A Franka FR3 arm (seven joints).
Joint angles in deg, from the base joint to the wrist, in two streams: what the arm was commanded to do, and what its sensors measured. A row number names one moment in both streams.
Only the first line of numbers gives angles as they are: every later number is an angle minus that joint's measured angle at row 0.
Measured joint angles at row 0:
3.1, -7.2, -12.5, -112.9, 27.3, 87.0, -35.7
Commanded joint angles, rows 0 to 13:
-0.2, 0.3, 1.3, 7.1, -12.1, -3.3, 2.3
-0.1, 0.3, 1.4, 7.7, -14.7, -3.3, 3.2
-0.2, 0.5, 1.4, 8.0, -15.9, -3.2, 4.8
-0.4, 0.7, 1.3, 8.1, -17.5, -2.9, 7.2
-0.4, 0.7, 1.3, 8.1, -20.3, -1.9, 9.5
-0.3, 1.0, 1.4, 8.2, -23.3, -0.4, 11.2
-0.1, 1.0, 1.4, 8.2, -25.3, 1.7, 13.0
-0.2, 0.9, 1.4, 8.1, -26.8, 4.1, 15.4
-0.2, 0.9, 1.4, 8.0, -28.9, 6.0, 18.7
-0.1, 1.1, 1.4, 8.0, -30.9, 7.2, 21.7
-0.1, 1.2, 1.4, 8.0, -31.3, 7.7, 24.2
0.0, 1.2, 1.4, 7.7, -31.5, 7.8, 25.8
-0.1, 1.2, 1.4, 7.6, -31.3, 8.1, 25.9
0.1, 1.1, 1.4, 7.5, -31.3, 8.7, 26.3
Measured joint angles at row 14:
0.2, 0.6, 0.9, 7.0, -30.2, 7.3, 23.1
